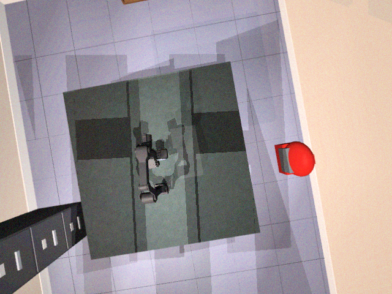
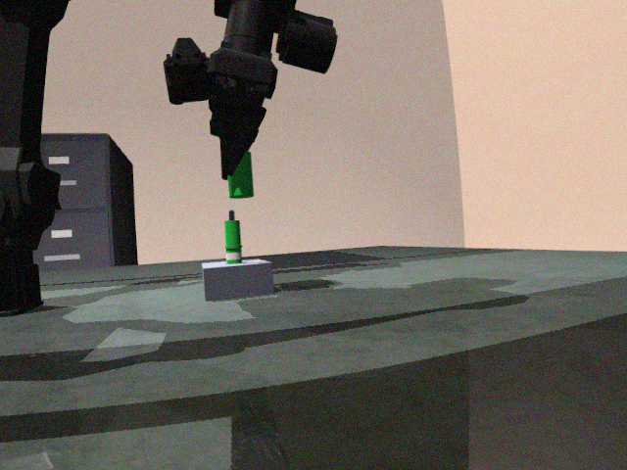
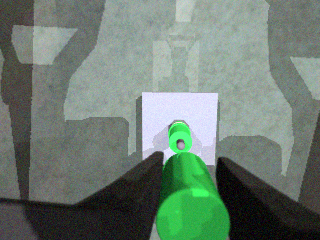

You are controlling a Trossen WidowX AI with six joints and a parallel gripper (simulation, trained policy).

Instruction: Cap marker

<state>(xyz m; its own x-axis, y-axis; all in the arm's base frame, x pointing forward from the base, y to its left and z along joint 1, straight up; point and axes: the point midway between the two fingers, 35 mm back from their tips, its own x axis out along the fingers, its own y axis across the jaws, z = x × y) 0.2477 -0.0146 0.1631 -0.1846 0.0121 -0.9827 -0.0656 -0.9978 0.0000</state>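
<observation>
Right now my gripper tip is 11 cm above the grey holder block. From my gripper tip the other things lie so: green cap: 2 cm ahead.
</observation>
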